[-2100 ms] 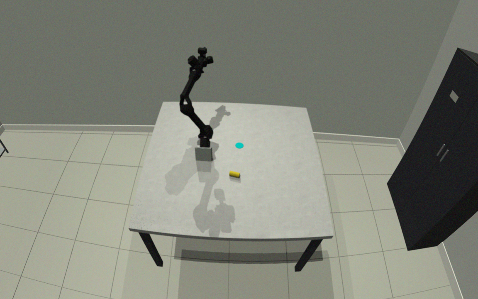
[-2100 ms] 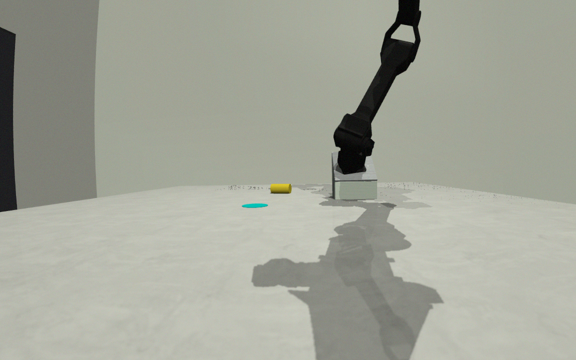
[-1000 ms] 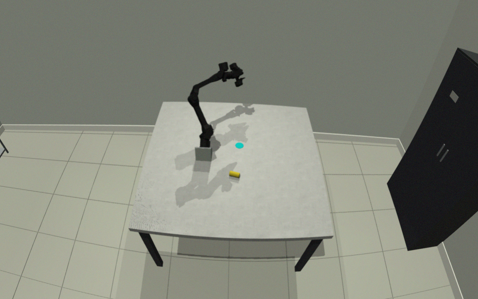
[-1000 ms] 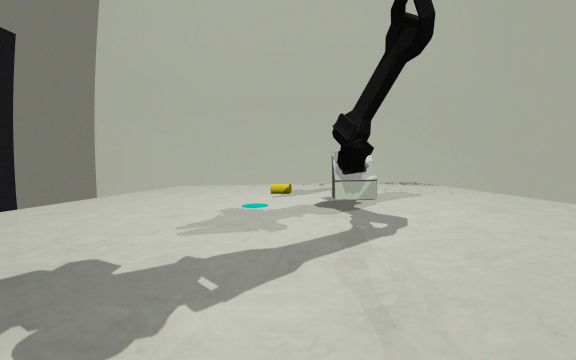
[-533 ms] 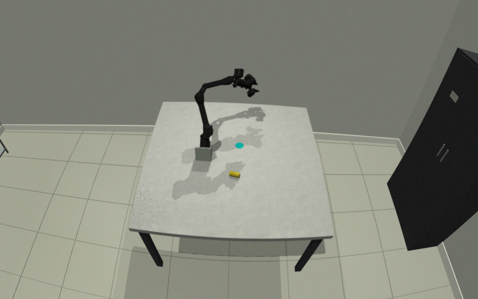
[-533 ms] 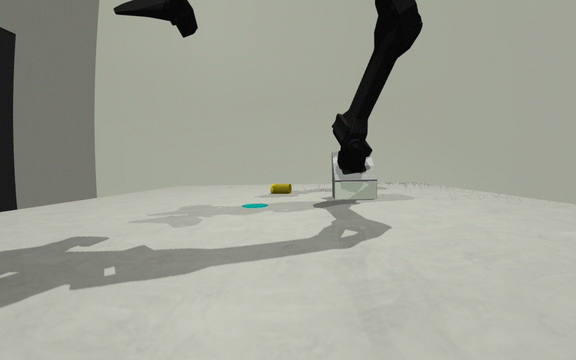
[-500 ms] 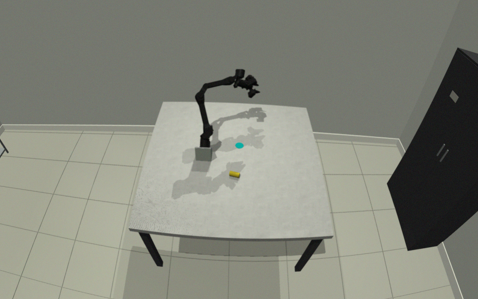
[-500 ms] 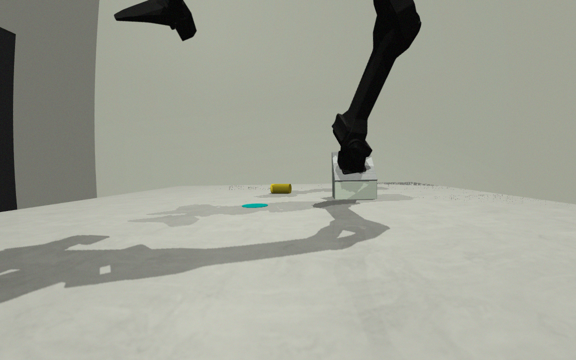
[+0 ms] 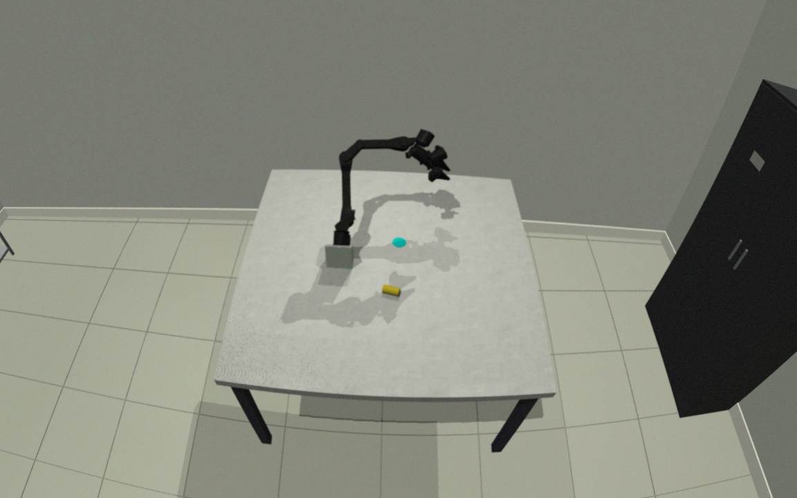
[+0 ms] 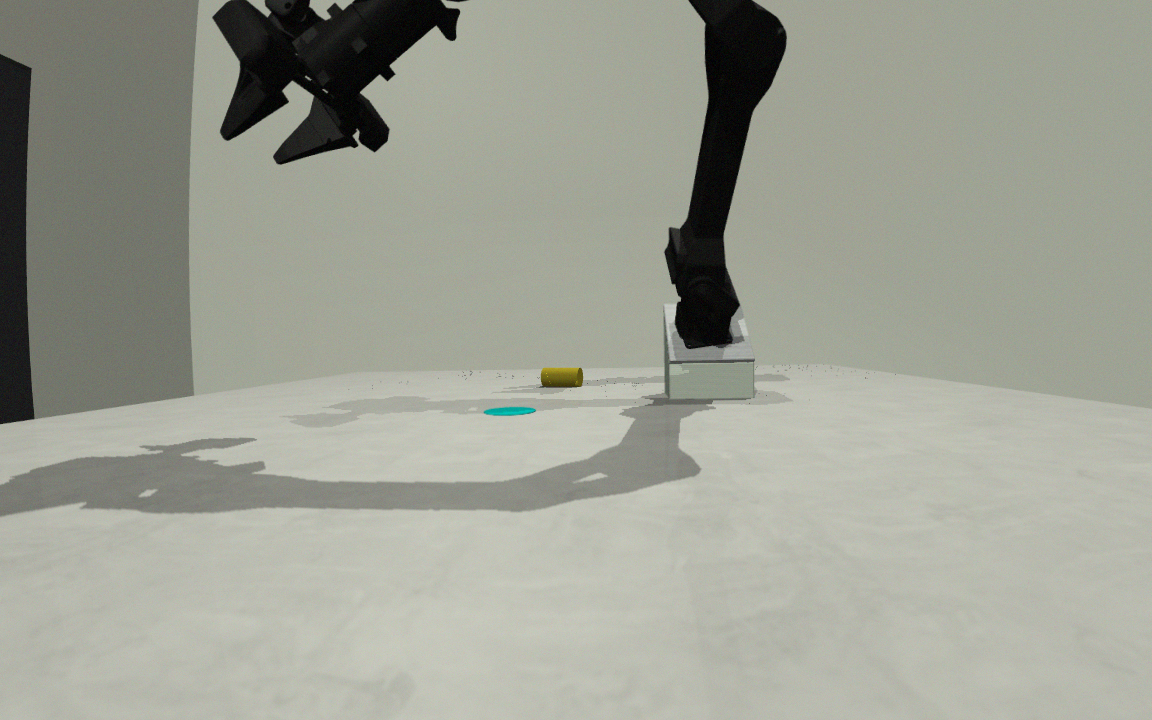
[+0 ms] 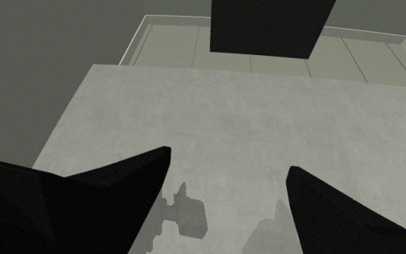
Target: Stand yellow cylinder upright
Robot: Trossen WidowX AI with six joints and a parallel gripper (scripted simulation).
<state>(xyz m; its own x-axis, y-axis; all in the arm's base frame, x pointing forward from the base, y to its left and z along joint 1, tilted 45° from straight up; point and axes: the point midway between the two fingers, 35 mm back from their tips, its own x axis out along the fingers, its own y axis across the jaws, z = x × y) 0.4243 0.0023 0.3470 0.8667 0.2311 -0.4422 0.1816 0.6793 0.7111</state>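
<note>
My gripper tip is 28 cm past the yellow cylinder, 43 cm to the left of it and 25 cm above it. Round my gripper tip: cyan circle 22 cm behind, 14 cm to the right, 26 cm below.
</note>
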